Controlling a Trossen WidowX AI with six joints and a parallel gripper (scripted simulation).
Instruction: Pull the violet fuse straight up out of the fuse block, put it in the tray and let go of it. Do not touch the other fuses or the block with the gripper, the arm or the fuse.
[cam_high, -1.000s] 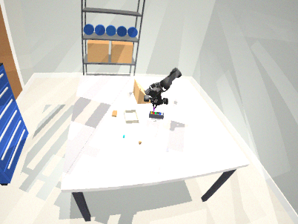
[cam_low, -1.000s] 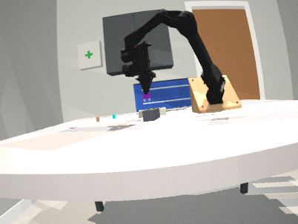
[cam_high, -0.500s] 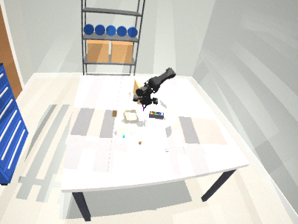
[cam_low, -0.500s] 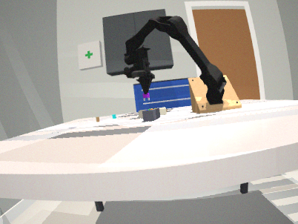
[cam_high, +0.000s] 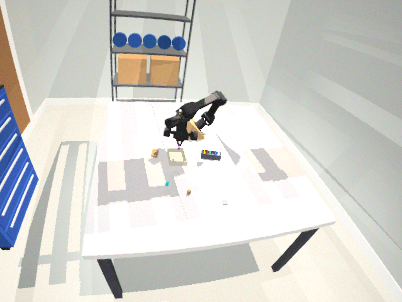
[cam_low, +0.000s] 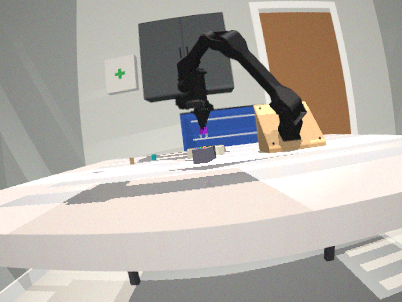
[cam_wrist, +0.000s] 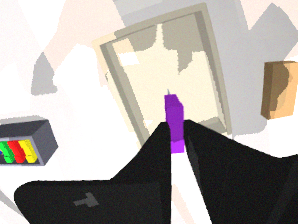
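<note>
Now: the shallow tray 90 mm below my gripper tip and 10 mm to the right of it. Round my gripper tip: violet fuse (10 mm below); green fuse (200 mm to the left, 70 mm below, 10 mm ahead); blue fuse (230 mm to the left, 70 mm below, 20 mm ahead).
</note>
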